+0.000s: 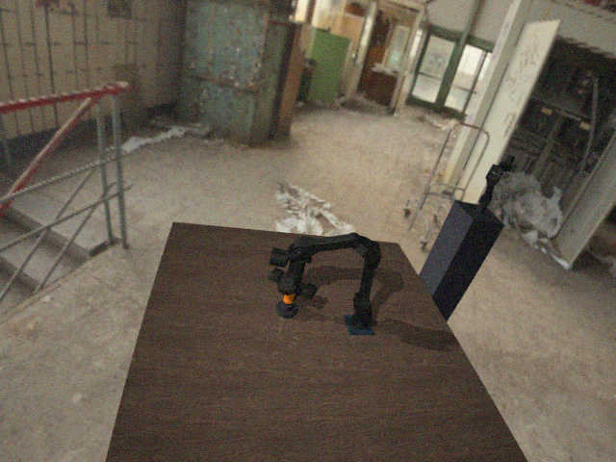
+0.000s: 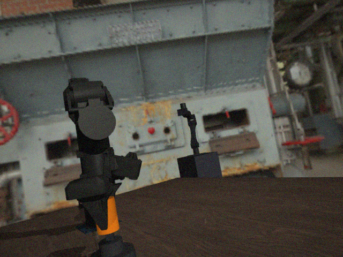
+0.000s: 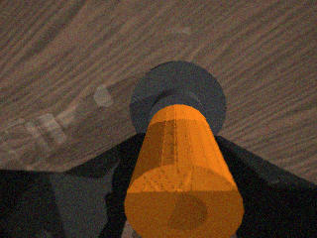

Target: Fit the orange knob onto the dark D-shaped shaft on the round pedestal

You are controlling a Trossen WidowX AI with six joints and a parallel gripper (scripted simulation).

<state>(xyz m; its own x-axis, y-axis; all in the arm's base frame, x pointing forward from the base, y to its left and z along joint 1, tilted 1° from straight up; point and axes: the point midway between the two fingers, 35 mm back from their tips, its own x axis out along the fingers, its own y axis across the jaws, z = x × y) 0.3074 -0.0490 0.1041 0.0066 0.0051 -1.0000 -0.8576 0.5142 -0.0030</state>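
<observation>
Right now the orange knob is 2 cm above my gripper tip. Round my gripper tip: dark round pedestal (4 cm below).
</observation>
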